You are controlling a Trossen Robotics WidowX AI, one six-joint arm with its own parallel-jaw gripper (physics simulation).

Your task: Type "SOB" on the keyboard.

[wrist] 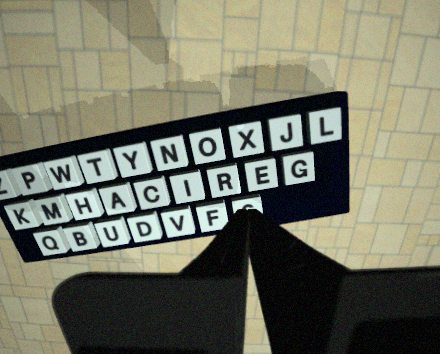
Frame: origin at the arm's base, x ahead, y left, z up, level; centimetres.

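Seen in the pictures: gripper, between the fingertips: (pixel 246 218).
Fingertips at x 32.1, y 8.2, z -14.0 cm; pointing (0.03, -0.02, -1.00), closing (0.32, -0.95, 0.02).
Offsets run from my fingertips to a thing's top centre. "*": to the spot under its first point.
A dark keyboard @[* dx +1.2, dy -5.2, dz -3.4 cm] (pixel 330 195) with white letter keys lies tilted across the wrist view, its left end cut off by the view's edge. My gripper (pixel 246 218) is shut and empty, its tips over the lower part of the S key @[dx -1.0, dy -0.8, dz -2.9 cm] (pixel 247 204), so that key shows in part. I cannot tell whether the tips touch it. The O key @[dx +2.0, dy +2.5, dz -2.9 cm] (pixel 207 146) is in the top row, between N and X. The B key @[dx -5.8, dy +8.4, dz -2.9 cm] (pixel 82 239) is in the bottom row, between Q and U, to the left of the fingertips.
The F key @[dx -1.9, dy +1.1, dz -2.9 cm] (pixel 213 218) is just left of the fingertips, and the E key @[dx +1.3, dy -0.7, dz -2.9 cm] (pixel 261 175) and G key @[dx +2.3, dy -2.6, dz -2.9 cm] (pixel 299 169) are above them. The keyboard lies on a surface with a tan tile pattern (pixel 395 165). Shadows fall on it behind the keyboard.
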